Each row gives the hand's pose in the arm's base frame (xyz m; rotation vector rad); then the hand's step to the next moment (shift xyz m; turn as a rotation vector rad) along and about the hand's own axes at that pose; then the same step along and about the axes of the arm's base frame.
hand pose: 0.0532 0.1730 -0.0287 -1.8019 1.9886 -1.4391
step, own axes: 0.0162 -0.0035 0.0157 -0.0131 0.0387 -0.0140
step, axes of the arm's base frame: 0.0075 -0.0215 0.0017 -0.0329 0.0129 -0.0248
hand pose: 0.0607 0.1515 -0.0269 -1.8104 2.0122 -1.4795
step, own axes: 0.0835 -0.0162 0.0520 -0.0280 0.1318 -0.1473
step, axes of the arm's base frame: 0.0172 -0.0945 0.0265 -0.1769 0.0899 -0.0222
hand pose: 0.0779 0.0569 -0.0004 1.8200 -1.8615 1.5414
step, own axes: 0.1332 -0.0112 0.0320 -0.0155 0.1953 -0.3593
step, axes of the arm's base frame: -0.0100 -0.1100 0.0819 -0.3453 0.2134 0.0520
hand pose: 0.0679 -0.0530 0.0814 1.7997 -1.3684 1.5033
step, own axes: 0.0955 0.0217 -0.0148 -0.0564 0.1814 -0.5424
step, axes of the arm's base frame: -0.0329 -0.0363 0.0861 -0.4205 0.3839 0.0779
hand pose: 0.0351 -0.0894 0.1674 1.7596 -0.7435 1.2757
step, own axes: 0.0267 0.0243 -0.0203 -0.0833 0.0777 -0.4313
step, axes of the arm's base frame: -0.0212 0.0059 0.0351 -0.2913 0.3378 0.0072
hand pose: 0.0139 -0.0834 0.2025 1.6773 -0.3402 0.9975
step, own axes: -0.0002 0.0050 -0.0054 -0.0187 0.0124 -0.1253
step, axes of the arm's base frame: -0.0058 0.0030 0.0034 -0.0745 0.1032 -0.0004
